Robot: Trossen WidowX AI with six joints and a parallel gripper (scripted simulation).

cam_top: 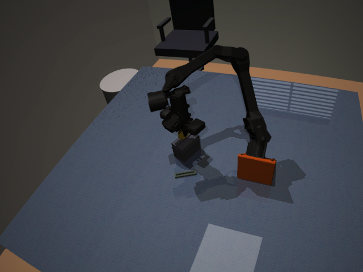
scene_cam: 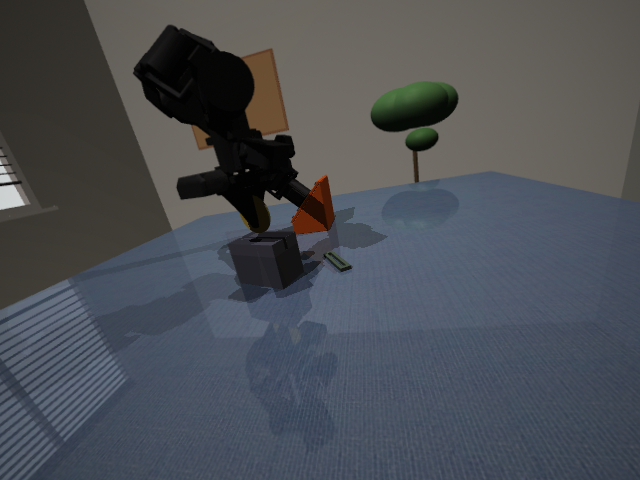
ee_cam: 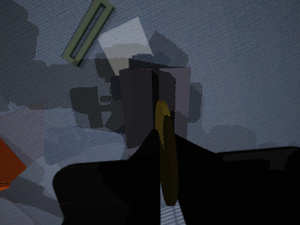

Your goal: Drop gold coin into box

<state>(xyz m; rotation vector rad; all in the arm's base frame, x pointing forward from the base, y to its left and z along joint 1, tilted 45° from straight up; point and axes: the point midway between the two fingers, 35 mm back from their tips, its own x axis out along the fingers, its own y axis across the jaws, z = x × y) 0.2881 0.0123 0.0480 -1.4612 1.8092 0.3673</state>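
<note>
Now: gripper tip 2 cm below the gold coin.
</note>
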